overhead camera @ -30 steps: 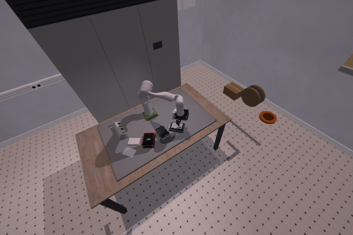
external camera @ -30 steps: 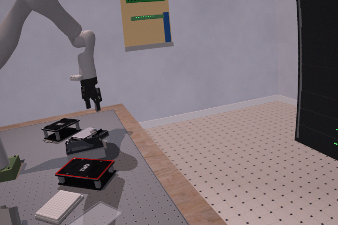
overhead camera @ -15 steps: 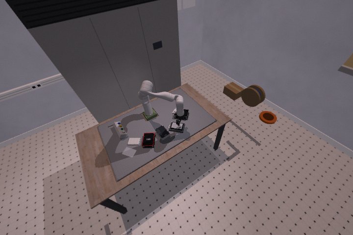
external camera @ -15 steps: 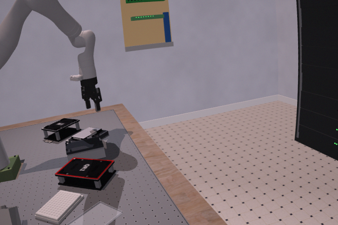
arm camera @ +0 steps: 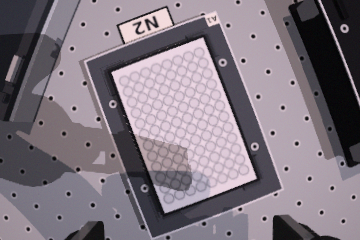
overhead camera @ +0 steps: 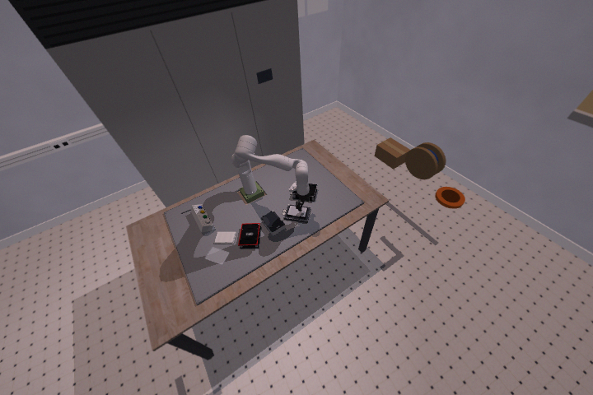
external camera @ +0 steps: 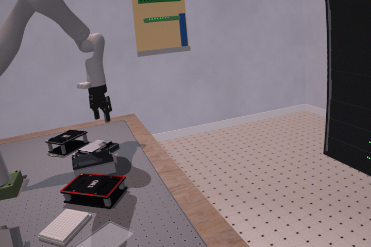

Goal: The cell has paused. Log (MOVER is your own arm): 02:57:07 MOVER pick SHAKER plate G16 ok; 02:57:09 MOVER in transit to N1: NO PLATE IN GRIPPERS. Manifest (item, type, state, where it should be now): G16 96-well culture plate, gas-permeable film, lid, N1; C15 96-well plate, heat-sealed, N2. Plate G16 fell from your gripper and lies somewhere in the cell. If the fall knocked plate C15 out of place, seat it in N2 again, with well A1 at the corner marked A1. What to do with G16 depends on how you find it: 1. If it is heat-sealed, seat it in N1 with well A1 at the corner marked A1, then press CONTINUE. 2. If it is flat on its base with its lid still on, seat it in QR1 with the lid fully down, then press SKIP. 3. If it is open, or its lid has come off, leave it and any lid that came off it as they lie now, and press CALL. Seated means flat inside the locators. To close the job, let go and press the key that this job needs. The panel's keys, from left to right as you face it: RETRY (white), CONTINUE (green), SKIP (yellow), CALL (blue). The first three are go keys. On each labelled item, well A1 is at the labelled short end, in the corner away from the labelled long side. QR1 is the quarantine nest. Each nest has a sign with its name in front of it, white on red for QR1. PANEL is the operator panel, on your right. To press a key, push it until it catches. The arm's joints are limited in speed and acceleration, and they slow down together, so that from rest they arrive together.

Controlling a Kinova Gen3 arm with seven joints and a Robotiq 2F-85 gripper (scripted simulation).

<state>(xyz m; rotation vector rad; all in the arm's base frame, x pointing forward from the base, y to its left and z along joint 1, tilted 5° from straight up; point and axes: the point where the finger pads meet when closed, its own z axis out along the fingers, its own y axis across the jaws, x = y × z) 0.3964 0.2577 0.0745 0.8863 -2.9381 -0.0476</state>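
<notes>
My hand is 9 cm past the white 96-well plate, 53 cm to the left of it and 12 cm above it. The rest, counted from my hand: A1 mark: 14 cm behind, 6 cm to the right, 11 cm below; then clear lid: 2 cm ahead, 61 cm to the right, 13 cm below.
</notes>
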